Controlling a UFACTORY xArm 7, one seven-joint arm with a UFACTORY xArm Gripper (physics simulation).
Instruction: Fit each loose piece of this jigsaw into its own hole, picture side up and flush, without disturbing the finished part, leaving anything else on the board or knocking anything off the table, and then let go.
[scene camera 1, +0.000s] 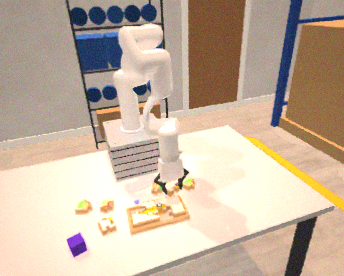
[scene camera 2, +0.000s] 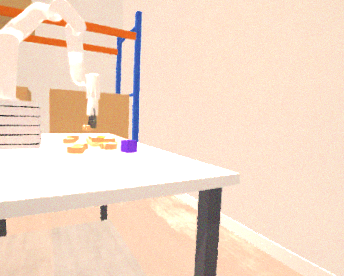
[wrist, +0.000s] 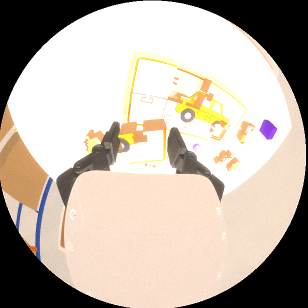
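My gripper (scene camera 1: 171, 188) (scene camera 2: 92, 125) (wrist: 144, 133) is shut on a jigsaw piece (scene camera 2: 86, 127) (wrist: 150, 148) with a yellow border line, yellow bodywork and a grey wheel. Its picture side faces the wrist camera. It is held above the table, behind the board in scene camera 1. The wooden jigsaw board (scene camera 1: 160, 224) (wrist: 131, 75) bears a yellow truck picture with open holes. Loose pieces lie left of it: one green-topped (scene camera 1: 83, 206), one small (scene camera 1: 107, 205) and one pale (scene camera 1: 106, 225) (wrist: 245, 132). Two more, one green-topped (scene camera 1: 188, 183) and one partly hidden (scene camera 1: 156, 188), lie behind it.
A purple cube (scene camera 1: 77, 244) (scene camera 2: 129, 146) (wrist: 268, 129) stands near the pale piece. A small purple object (scene camera 1: 136, 202) (wrist: 196, 146) lies just behind the board. The slatted robot base (scene camera 1: 134, 159) stands on the table (scene camera 1: 260, 187) behind the pieces.
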